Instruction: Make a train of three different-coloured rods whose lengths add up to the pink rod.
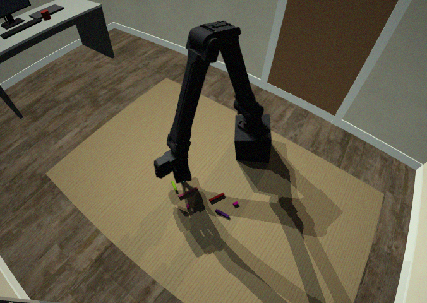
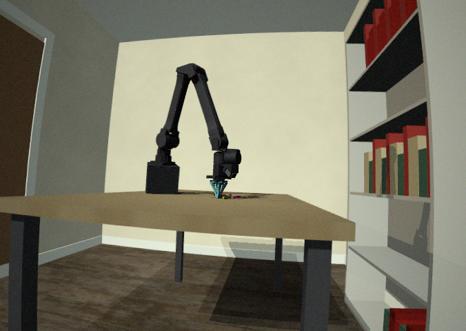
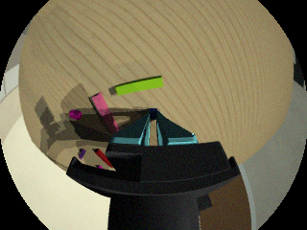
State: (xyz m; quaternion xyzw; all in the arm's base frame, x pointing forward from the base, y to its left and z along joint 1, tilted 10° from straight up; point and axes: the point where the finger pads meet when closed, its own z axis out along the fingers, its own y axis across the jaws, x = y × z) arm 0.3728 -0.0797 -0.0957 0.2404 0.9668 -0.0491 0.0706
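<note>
My hand is 40 mm short of the lime rod and 10 mm to the left of it. Also, from my hand: blue rod (right at my hand); red rod (160 mm to the left, 60 mm behind); pink rod (60 mm to the left, 20 mm ahead).
</note>
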